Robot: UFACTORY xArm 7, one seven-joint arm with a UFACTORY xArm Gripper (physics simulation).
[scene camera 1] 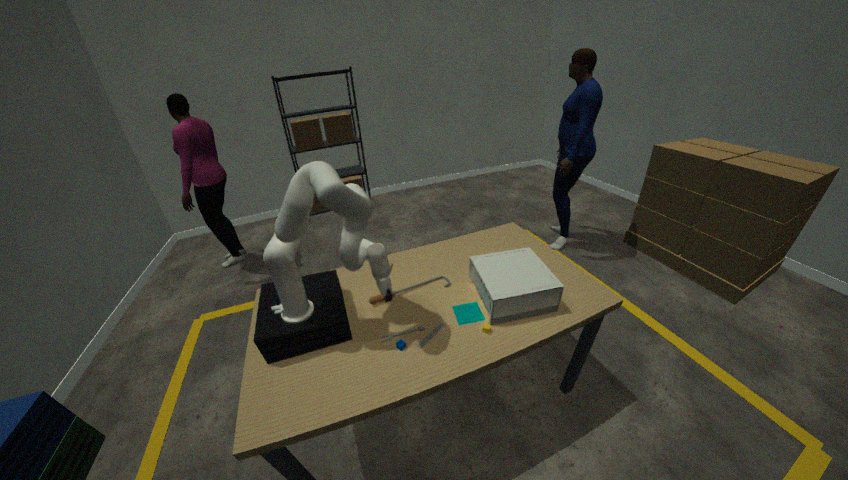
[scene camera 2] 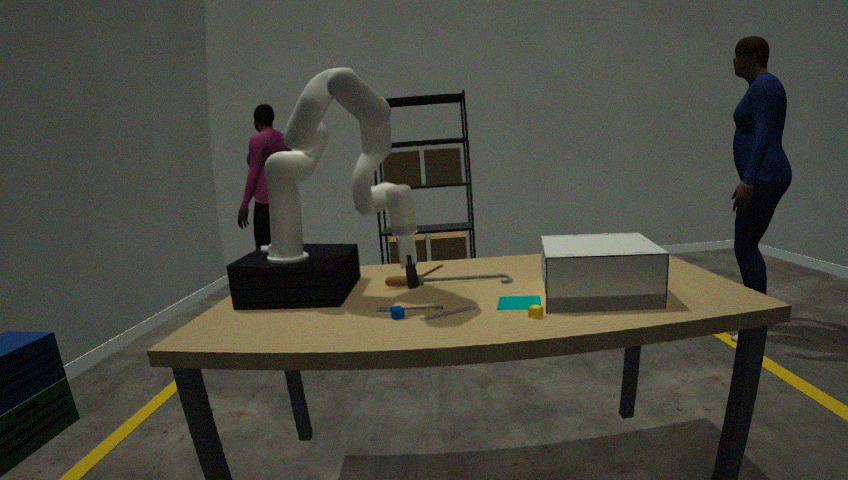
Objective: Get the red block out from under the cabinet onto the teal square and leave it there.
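Seen in the pictures: gripper, fingertip midpoint: (scene camera 1: 387,297) (scene camera 2: 413,284); arm's base, link origin: (scene camera 1: 298,311) (scene camera 2: 288,258).
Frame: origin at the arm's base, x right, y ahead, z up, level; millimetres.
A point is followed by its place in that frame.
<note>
My gripper (scene camera 1: 388,296) {x -87, y 357, z -119 mm} (scene camera 2: 412,282) {x -87, y 357, z -119 mm} is shut on the wooden handle of a hooked metal rod, low over the table. The hooked rod (scene camera 1: 419,286) {x -103, y 514, z -111 mm} (scene camera 2: 464,278) {x -105, y 513, z -112 mm} stretches to the right from the gripper, its bent end left of the cabinet and apart from it. The white cabinet (scene camera 1: 516,272) {x 121, y 870, z 12 mm} (scene camera 2: 605,273) {x 248, y 838, z -30 mm} stands on the right part of the table. The teal square (scene camera 1: 468,313) {x 133, y 649, z -123 mm} (scene camera 2: 516,302) {x 129, y 642, z -123 mm} lies flat to the left of the cabinet. The red block does not show in either view; the space under the cabinet is hidden.
A yellow block (scene camera 1: 486,328) {x 251, y 667, z -99 mm} (scene camera 2: 535,311) {x 258, y 669, z -104 mm} sits near the teal square and the cabinet's front left corner. A blue block (scene camera 1: 401,344) {x 204, y 348, z -98 mm} (scene camera 2: 397,312) {x 208, y 349, z -105 mm} lies by two thin grey tools in front. A thin brown stick (scene camera 2: 433,271) {x -257, y 406, z -122 mm} lies behind the rod. Two people stand beyond the table.
</note>
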